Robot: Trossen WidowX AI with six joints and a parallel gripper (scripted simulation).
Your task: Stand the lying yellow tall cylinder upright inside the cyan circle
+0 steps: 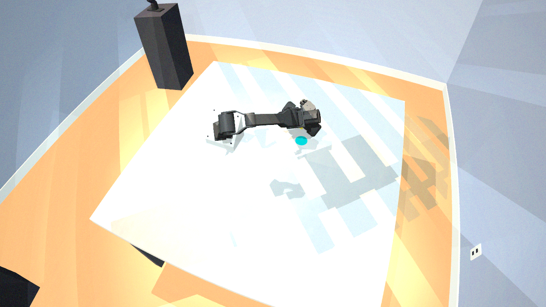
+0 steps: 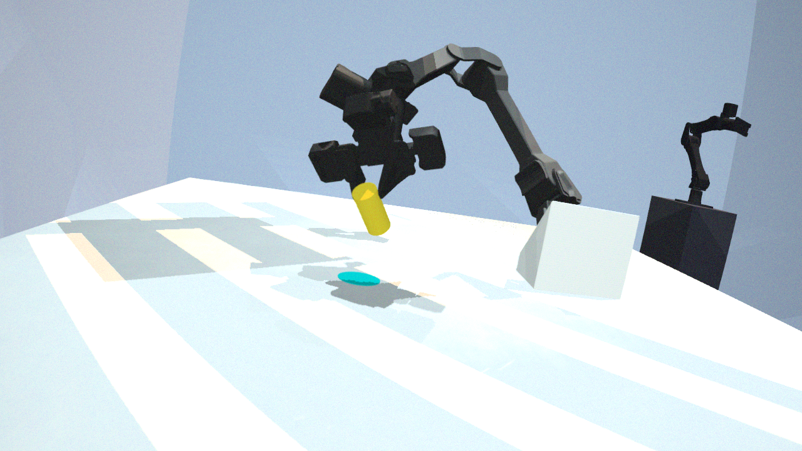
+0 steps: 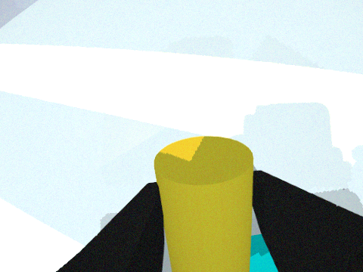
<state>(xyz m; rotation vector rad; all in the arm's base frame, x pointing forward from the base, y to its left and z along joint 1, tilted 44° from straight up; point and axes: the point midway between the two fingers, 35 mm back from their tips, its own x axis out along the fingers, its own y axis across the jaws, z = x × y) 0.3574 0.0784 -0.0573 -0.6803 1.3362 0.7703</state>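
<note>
Now: the cyan circle 1 cm behind my gripper tip, 4 cm to the right of it and 12 cm below it. Round my gripper tip: yellow tall cylinder (1 cm behind, 1 cm to the right, 2 cm below).
</note>
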